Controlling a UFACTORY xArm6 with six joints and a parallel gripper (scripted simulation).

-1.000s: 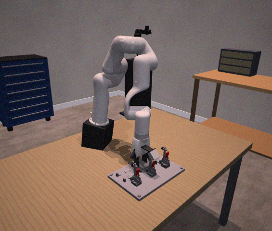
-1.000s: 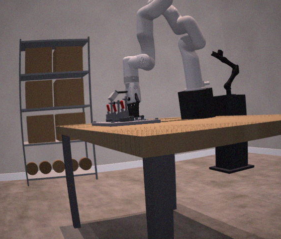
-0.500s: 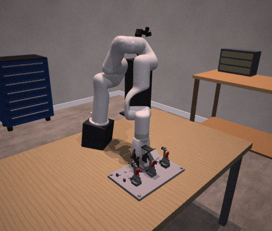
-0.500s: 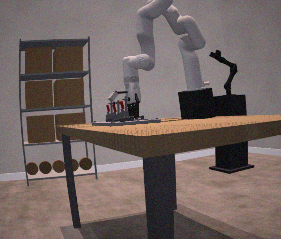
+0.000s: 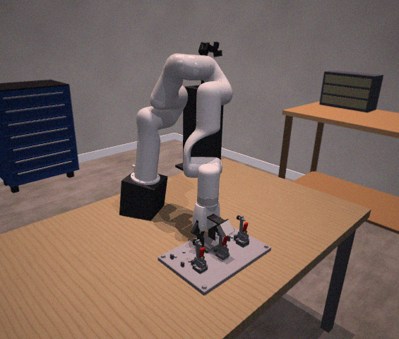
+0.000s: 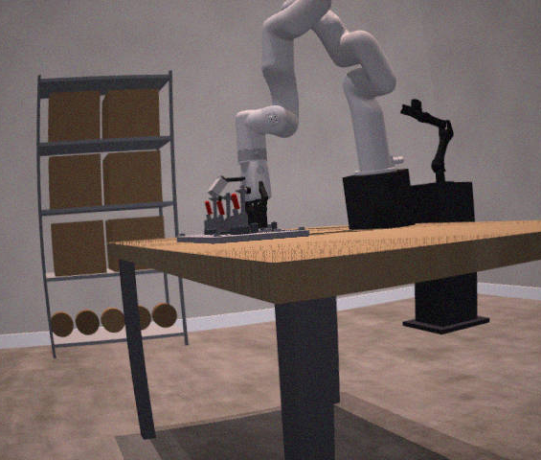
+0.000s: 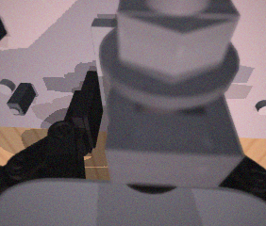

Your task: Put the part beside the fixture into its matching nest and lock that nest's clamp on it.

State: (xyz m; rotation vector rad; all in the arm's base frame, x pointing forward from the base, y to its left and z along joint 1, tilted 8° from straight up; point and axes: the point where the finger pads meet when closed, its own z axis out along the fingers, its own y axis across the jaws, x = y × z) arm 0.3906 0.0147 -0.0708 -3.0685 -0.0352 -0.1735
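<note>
Now: hand 20 mm above the grey block part. Round my hand: grey fixture plate (60 mm ahead, 40 mm below).
</note>
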